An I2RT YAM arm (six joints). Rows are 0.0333 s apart.
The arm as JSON. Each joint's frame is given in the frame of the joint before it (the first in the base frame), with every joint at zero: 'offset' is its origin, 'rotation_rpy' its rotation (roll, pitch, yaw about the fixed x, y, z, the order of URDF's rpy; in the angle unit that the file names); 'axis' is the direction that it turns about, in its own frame. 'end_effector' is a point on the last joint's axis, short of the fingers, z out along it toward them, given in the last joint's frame.
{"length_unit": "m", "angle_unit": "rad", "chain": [
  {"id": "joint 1", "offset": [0.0, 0.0, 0.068], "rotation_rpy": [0.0, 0.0, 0.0], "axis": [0.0, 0.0, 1.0]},
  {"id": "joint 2", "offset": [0.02, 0.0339, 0.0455], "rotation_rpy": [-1.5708, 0.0, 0.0], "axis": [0.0, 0.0, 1.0]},
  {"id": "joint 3", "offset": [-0.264, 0.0, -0.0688], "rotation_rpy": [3.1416, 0.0, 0.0], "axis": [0.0, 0.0, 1.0]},
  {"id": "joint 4", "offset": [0.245, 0.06, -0.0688], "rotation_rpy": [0.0, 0.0, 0.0], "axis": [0.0, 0.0, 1.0]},
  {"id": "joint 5", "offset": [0.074, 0.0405, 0.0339], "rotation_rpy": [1.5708, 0.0, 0.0], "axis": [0.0, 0.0, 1.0]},
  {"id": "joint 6", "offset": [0.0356, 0.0, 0.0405], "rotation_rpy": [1.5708, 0.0, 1.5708], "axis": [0.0, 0.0, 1.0]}
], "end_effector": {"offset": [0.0, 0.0, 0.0], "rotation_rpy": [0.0, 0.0, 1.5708]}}
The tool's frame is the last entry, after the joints.
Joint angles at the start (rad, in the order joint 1, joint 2, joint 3, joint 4, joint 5, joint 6):
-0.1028, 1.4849, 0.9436, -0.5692, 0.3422, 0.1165
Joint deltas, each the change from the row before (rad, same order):
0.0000, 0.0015, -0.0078, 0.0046, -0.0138, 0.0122
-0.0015, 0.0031, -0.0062, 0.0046, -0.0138, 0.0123
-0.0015, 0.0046, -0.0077, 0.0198, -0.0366, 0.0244
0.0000, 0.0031, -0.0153, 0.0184, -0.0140, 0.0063
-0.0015, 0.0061, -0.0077, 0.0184, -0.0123, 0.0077
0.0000, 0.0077, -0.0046, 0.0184, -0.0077, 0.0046
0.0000, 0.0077, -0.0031, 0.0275, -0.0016, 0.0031
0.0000, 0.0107, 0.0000, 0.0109, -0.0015, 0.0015
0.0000, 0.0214, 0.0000, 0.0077, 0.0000, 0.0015
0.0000, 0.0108, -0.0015, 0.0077, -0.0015, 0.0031
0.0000, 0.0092, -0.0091, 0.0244, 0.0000, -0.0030
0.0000, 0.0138, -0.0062, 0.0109, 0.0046, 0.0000
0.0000, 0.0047, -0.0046, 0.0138, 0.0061, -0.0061
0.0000, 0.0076, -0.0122, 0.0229, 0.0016, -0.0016
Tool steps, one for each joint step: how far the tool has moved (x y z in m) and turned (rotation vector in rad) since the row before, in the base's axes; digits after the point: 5 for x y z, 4 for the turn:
-0.00064, 0.00053, -0.00257, 0.0174, -0.0011, -0.0042
-0.00031, 0.00007, -0.00252, 0.0175, -0.0010, -0.0059
0.00118, 0.00070, -0.00283, 0.0414, -0.0191, -0.0064
-0.00062, 0.00055, -0.00443, 0.0150, -0.0033, 0.0008
0.00087, -0.00010, -0.00303, 0.0135, -0.0081, -0.0027
0.00155, 0.00010, -0.00253, 0.0081, -0.0081, -0.0005
0.00262, -0.00023, -0.00159, 0.0009, -0.0176, -0.0019
0.00181, -0.00014, -0.00236, 0.0019, -0.0008, -0.0006
0.00217, -0.00023, -0.00547, 0.0021, 0.0132, -0.0013
0.00113, -0.00007, -0.00302, 0.0031, 0.0036, -0.0020
0.00104, -0.00011, -0.00386, -0.0019, -0.0052, 0.0026
0.00048, -0.00021, -0.00496, -0.0031, 0.0095, -0.0021
0.00055, -0.00027, -0.00184, -0.0084, -0.0021, 0.0025
-0.00005, -0.00005, -0.00429, -0.0024, -0.0025, 0.0007

